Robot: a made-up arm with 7 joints.
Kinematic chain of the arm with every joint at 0, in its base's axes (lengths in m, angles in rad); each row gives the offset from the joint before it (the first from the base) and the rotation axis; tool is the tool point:
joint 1: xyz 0 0 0.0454 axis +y
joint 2: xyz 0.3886 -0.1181 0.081 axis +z
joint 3: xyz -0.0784 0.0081 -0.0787 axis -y
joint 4: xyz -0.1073 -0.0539 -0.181 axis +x
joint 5: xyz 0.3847 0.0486 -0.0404 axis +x
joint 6: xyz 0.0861 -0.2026 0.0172 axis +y
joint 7: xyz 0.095 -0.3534 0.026 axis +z
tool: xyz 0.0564 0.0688 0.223
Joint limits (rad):
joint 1: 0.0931..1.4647
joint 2: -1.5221..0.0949
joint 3: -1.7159..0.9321
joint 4: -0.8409..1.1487
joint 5: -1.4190..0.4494
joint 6: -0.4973..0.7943
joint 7: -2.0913..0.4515
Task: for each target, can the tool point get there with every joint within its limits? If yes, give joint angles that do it. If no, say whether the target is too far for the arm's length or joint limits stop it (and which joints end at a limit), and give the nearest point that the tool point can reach.
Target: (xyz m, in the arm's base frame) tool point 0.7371 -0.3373 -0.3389
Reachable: yes | joints 1.0576 -1.3493 0.4924 -0.6876 -0.9459 0.0623 -0.0053
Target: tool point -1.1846 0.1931 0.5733
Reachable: no: joint limits stop it (at a limit: joint 1, joint 5, joint 6) | nearest point -0.7876 0.0993 0.3006 | short by 0.491 m
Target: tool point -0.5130 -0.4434 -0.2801
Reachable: yes | joints 0.8189 -0.9161 -1.2527 0.7259 -0.3600 0.1358 -0.9844
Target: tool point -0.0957 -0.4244 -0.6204
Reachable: yes | joints 0.8782 -0.9830 -1.4747 0.1747 -1.0326 0.0948 0.0529
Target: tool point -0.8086 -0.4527 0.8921
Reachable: no: joint limits stop it (at a limit: joint 1, joint 3, joint 5, joint 6) | nearest point -0.5651 -0.3541 0.5280 | short by 0.449 m
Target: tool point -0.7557 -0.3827 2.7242
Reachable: no: too far | nearest point 0.0108 -0.2321 0.7219 | short by 2.149 m
